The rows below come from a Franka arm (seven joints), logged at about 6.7 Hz.
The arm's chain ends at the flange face. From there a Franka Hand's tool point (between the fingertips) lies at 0.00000 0.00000 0.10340 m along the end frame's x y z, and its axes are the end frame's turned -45 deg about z.
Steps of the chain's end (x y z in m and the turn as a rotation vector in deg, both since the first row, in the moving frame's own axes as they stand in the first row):
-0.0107 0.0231 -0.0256 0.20 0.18 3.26
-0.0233 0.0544 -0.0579 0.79 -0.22 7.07
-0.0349 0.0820 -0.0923 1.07 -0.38 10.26
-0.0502 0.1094 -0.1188 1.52 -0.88 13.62
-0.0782 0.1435 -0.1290 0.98 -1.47 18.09
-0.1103 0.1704 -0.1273 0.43 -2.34 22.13
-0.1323 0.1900 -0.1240 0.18 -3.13 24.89
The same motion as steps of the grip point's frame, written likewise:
-0.0234 0.0088 -0.0256 0.01 0.27 3.26
-0.0541 0.0208 -0.0579 0.71 0.40 7.07
-0.0816 0.0315 -0.0923 1.03 0.49 10.26
-0.1117 0.0389 -0.1188 1.70 0.45 13.62
-0.1569 0.0430 -0.1290 1.73 -0.35 18.09
-0.2002 0.0386 -0.1274 1.96 -1.35 22.13
-0.2306 0.0359 -0.1242 2.34 -2.09 24.89

